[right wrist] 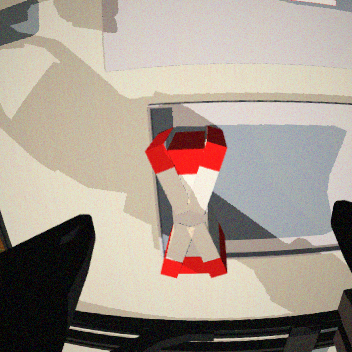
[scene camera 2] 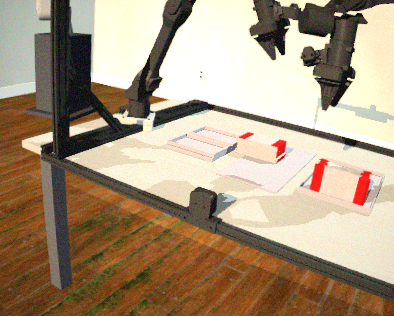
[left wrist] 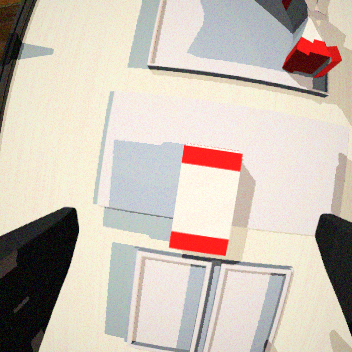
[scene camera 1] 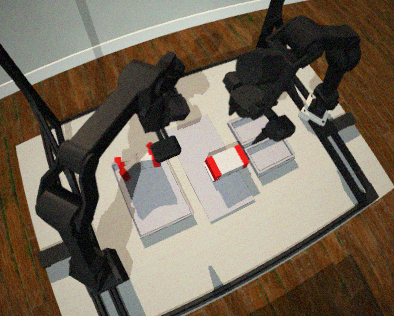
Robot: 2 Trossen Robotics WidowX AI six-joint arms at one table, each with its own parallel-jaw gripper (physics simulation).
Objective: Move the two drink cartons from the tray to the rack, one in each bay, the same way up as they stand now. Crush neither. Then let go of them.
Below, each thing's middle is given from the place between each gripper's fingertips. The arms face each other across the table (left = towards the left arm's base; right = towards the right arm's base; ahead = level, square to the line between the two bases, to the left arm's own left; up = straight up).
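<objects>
Tray [scene camera 1: 154,199]: 27 cm below my left hand, 9 cm behind it and 23 cm to the right of it. Pale mat [scene camera 1: 198,139]: 5 cm behind my left hand, 3 cm to the right of it and 28 cm below it.
Relative to the tray, my right hand is 19 cm above it, 8 cm to the left of it and 5 cm short of it. The pale mat is 20 cm below my right hand, 12 cm to the left of it and 10 cm ahead of it.
</objects>
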